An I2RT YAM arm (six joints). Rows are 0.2 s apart.
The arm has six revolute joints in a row. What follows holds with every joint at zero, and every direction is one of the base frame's. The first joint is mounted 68 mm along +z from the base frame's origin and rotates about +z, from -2.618 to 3.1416 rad. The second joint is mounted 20 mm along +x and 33.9 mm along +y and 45.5 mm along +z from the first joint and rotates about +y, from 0 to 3.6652 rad. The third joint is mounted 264 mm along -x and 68.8 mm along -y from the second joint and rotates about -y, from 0 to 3.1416 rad. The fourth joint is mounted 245 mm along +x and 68.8 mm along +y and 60 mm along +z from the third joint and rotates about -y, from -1.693 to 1.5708 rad. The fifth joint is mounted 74 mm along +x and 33.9 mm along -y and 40.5 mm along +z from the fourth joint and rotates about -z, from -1.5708 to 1.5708 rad. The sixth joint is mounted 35.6 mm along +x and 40.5 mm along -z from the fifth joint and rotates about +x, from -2.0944 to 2.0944 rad. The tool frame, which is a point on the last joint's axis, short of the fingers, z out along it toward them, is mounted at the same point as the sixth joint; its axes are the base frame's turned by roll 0, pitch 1.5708 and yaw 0 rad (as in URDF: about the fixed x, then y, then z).
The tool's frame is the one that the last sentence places.
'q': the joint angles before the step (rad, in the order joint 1, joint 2, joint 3, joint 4, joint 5, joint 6). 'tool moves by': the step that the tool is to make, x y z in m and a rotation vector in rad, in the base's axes. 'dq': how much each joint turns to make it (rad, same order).
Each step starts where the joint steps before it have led.
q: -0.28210 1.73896 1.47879 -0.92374 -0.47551 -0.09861
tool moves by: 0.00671 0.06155 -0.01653 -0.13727 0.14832 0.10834
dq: 0.19075 0.03243 -0.00265 -0.07554 0.18006 0.02633
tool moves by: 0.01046 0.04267 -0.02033 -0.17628 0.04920 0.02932
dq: 0.13884 0.05799 -0.00001 0.02442 0.19951 0.06102
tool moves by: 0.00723 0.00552 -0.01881 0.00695 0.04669 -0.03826
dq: 0.01412 0.05491 -0.00003 0.01374 0.00228 0.05341
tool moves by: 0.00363 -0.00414 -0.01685 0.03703 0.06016 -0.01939
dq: -0.01527 0.04729 -0.00038 -0.00916 -0.03890 0.01106
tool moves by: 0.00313 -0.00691 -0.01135 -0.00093 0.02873 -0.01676
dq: -0.01867 0.03170 -0.00033 0.00303 -0.00038 -0.00189
